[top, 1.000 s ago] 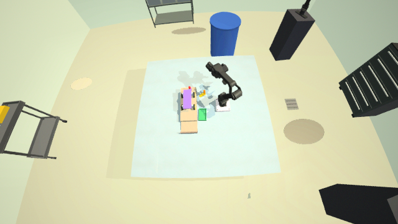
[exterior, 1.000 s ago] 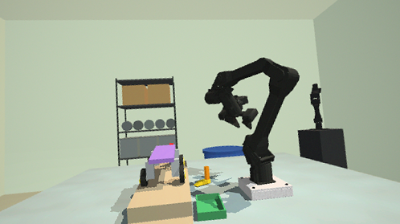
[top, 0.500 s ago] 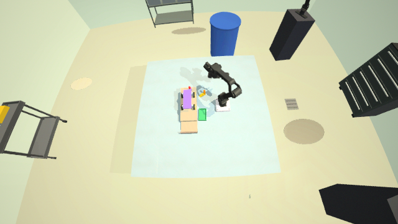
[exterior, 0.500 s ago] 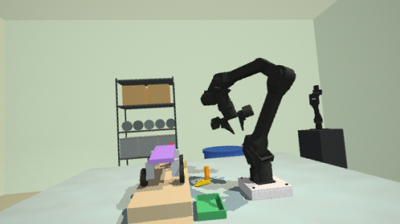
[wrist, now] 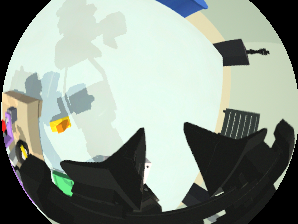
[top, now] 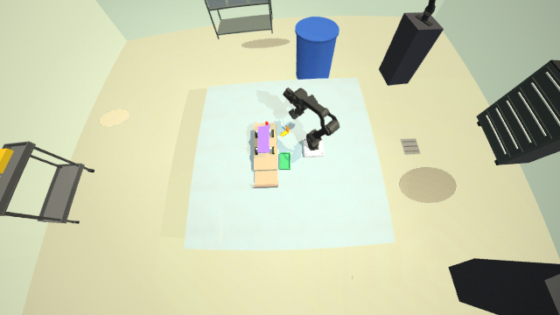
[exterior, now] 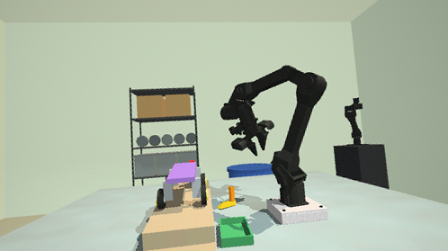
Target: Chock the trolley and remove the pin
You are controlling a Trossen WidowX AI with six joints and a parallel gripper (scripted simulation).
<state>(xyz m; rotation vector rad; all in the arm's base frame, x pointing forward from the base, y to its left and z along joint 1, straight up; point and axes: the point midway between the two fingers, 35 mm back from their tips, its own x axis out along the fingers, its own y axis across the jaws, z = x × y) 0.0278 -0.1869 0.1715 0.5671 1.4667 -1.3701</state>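
Right now my gripper tip is 160 mm short of the yellow chock, 50 mm to the right of it and 150 mm above it. Also, from my gripper tip: red-headed stop pin 270 mm ahead, 30 mm to the left, 40 mm below; tan ramp 310 mm ahead, 150 mm to the left, 130 mm below; trolley 300 mm ahead, 140 mm to the left, 60 mm below.
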